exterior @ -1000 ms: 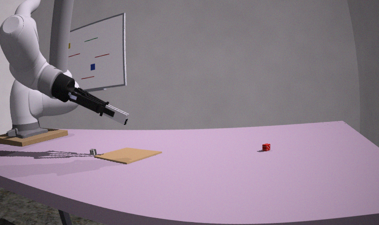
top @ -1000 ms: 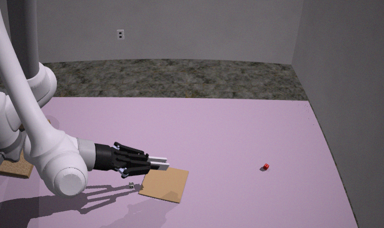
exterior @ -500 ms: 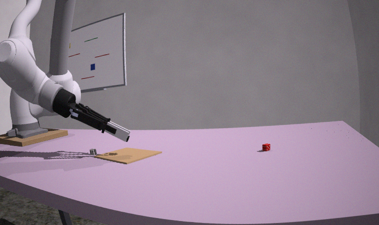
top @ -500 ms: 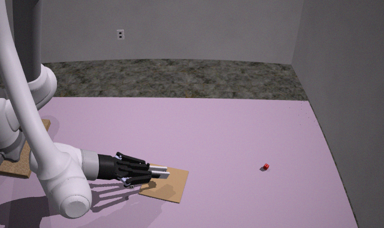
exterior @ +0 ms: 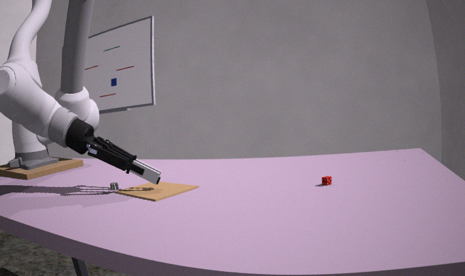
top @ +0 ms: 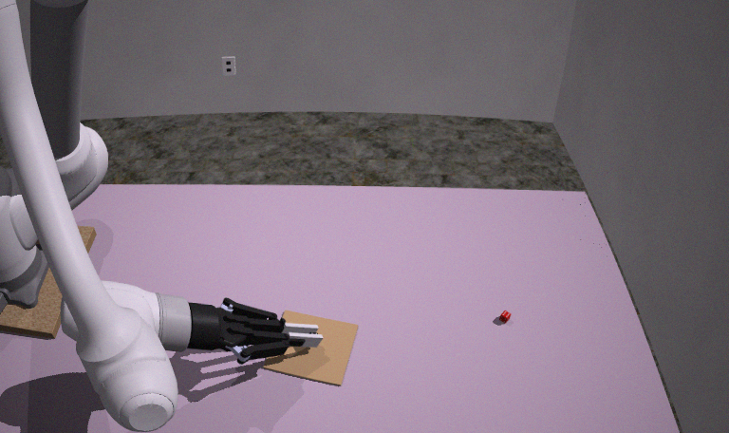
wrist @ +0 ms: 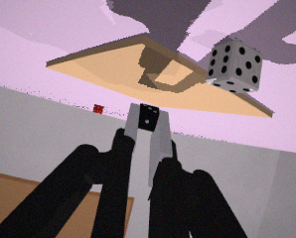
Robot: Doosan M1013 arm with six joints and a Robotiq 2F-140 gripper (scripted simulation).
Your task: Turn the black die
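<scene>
Right now the black die is 2 cm ahead of my hand, 1 cm to the left of it and 2 cm below it. Round my hand: tan mat: 2 cm ahead, 1 cm to the left, 4 cm below; red die: 38 cm ahead, 5 cm to the left, 4 cm below; white die: 9 cm behind, 1 cm to the right, 4 cm below.
</scene>
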